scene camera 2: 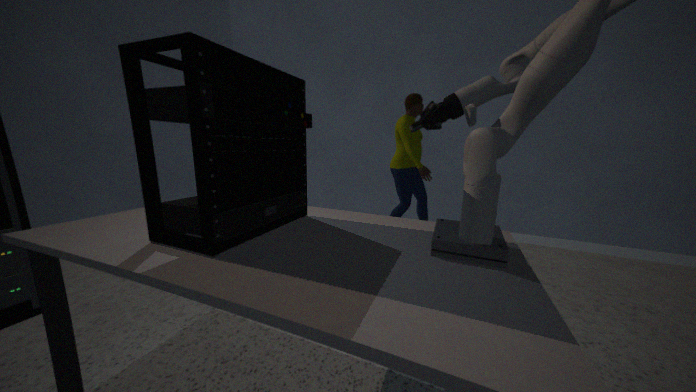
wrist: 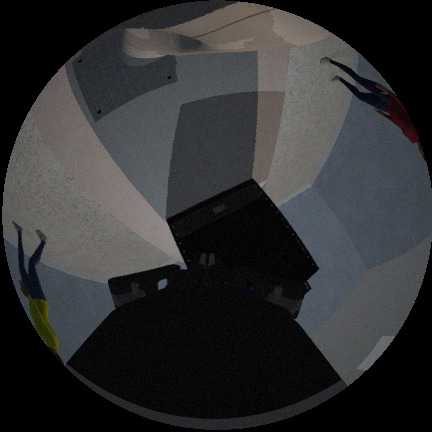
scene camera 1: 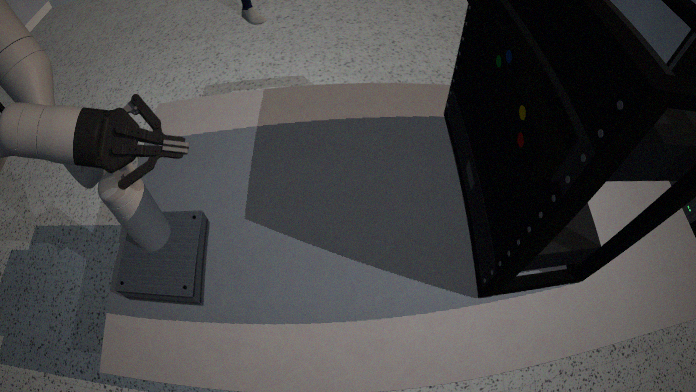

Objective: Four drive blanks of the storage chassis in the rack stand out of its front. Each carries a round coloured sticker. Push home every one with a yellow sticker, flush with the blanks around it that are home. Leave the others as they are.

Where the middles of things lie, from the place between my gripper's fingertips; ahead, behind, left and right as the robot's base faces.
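There is the black rack (scene camera 1: pixel 593 97), and it is 9 cm below my hand. The rack is also 25 cm to the left of my hand, and ahead of it by 56 cm.
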